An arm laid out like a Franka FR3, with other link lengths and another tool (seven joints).
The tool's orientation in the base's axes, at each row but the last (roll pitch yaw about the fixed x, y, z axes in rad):
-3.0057 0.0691 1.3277
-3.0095 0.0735 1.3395
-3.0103 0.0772 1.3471
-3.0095 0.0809 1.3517
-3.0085 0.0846 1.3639
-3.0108 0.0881 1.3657
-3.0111 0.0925 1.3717
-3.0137 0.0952 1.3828
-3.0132 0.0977 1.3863
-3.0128 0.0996 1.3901
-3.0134 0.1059 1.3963
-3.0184 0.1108 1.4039
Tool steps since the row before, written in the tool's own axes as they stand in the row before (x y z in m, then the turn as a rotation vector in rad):
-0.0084 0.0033 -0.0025 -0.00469 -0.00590 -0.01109
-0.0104 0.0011 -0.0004 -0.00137 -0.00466 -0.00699
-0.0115 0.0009 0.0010 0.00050 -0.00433 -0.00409
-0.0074 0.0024 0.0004 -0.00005 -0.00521 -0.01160
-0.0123 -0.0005 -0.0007 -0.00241 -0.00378 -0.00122
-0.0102 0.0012 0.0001 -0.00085 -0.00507 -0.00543
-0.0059 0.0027 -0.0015 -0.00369 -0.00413 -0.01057
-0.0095 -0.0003 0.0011 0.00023 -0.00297 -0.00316
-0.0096 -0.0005 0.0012 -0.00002 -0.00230 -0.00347
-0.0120 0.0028 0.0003 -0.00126 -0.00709 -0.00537
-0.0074 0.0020 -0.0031 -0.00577 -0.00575 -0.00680
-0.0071 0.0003 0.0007 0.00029 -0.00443 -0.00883
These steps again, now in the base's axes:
0.0015 -0.0089 0.0026 -0.00515 -0.00271 0.01208
-0.0013 -0.0103 0.0010 -0.00379 0.00006 0.00762
-0.0018 -0.0114 -0.0002 -0.00347 0.00167 0.00457
0.0007 -0.0078 -0.0001 -0.00335 0.00170 0.01215
-0.0029 -0.0118 0.0018 -0.00397 -0.00147 0.00191
-0.0009 -0.0102 0.0006 -0.00429 0.00057 0.00610
0.0017 -0.0062 0.0017 -0.00319 -0.00207 0.01131
-0.0022 -0.0093 -0.0001 -0.00239 0.00103 0.00348
-0.0024 -0.0094 -0.0002 -0.00174 0.00068 0.00372
0.0005 -0.0123 0.0005 -0.00635 0.00052 0.00633
0.0011 -0.0074 0.0036 -0.00562 -0.00403 0.00805
-0.0010 -0.0071 0.0001 -0.00305 0.00185 0.00922

